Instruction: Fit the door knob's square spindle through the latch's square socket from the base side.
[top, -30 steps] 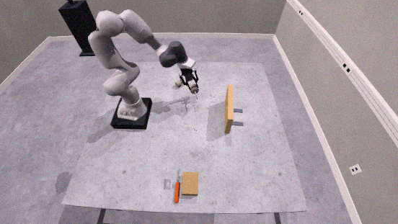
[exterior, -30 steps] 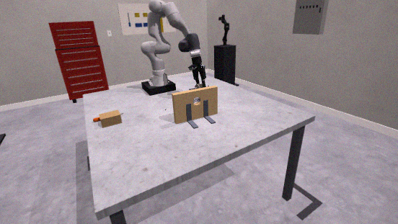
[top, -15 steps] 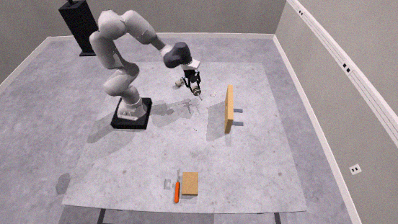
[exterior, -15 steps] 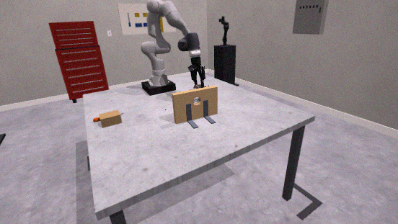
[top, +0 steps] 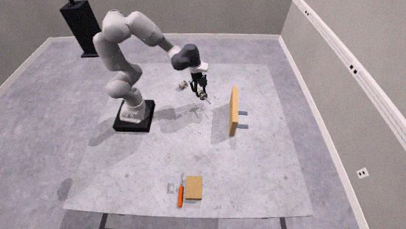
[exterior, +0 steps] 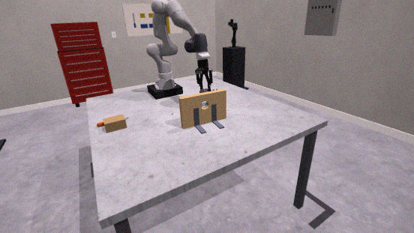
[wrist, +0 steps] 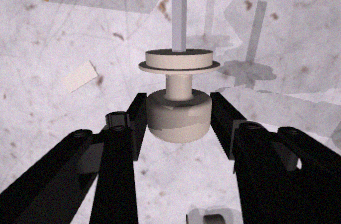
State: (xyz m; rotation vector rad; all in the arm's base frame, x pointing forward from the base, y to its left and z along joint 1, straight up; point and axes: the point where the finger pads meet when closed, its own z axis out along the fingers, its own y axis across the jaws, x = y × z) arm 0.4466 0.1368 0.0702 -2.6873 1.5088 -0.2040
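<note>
My gripper is now 230 mm short of the latch socket, 160 mm to the left of it and 10 mm above it. The rest, counted from my hand: wooden block (650 mm to the right, 100 mm below, 40 mm behind); upright wooden panel (230 mm ahead, 160 mm to the right, 20 mm below); pale chip (150 mm ahead, 130 mm below, 70 mm to the left).
</note>
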